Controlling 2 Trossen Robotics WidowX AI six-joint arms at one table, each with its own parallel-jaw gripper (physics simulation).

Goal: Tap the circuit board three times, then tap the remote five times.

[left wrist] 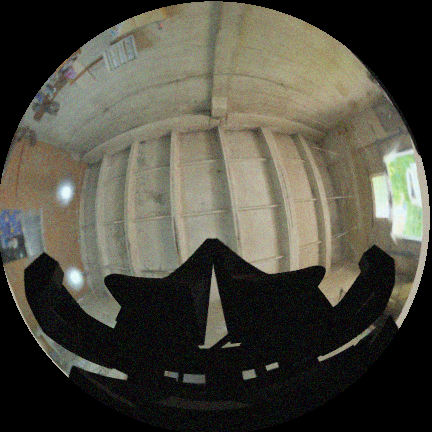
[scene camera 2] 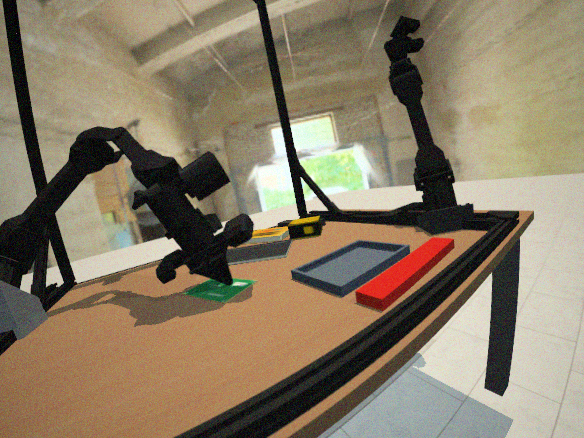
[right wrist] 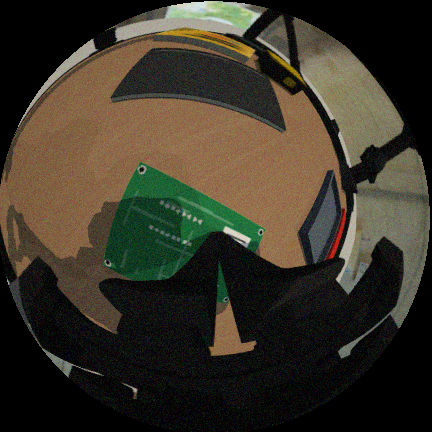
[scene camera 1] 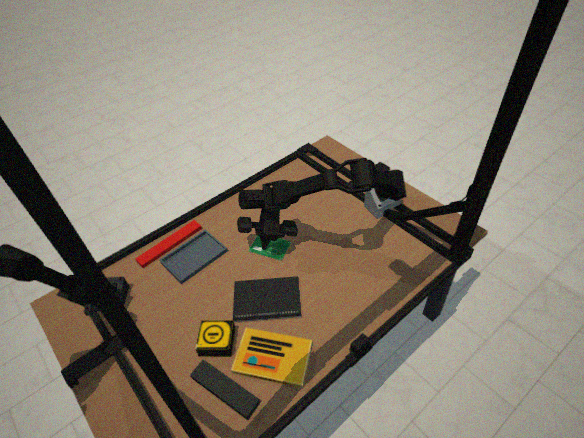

Note:
My left gripper [scene camera 2: 401, 16] is shut, holding nothing. The table carries a black remote [scene camera 1: 239, 399] and a red bar [scene camera 2: 382, 291]. Also in view: my right gripper [scene camera 2: 231, 283].
The red bar is seen too in scene camera 1 [scene camera 1: 160, 249]. My left gripper also shows in the left wrist view [left wrist: 211, 242]. My right gripper shows as well in the right wrist view [right wrist: 216, 236] and in scene camera 1 [scene camera 1: 263, 248]. The left wrist view does not show the red bar: it is out of frame. The left wrist view misses the black remote: it is out of frame.

